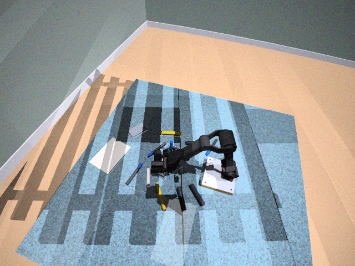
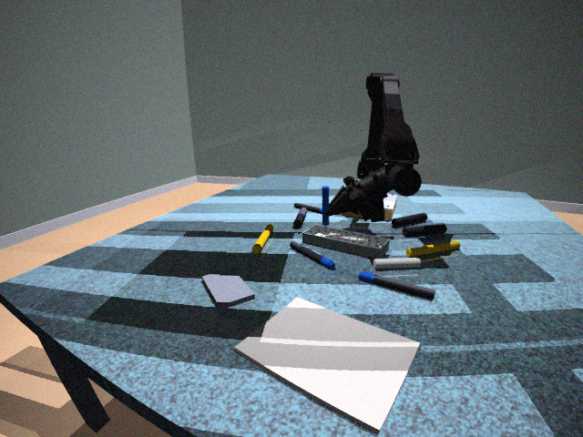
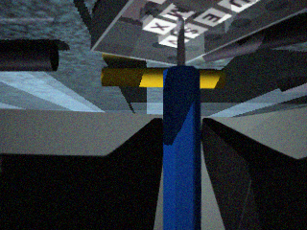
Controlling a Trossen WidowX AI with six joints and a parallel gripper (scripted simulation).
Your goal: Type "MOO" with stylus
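Right now the white marker is 180 mm to the left of my gripper tip, 60 mm below it and 60 mm ahead of it. Also, from my gripper tip: blue stylus 10 mm below; yellow marker 250 mm to the left, 70 mm below, 40 mm behind; grey pad 270 mm ahead, 80 mm to the right, 70 mm below.
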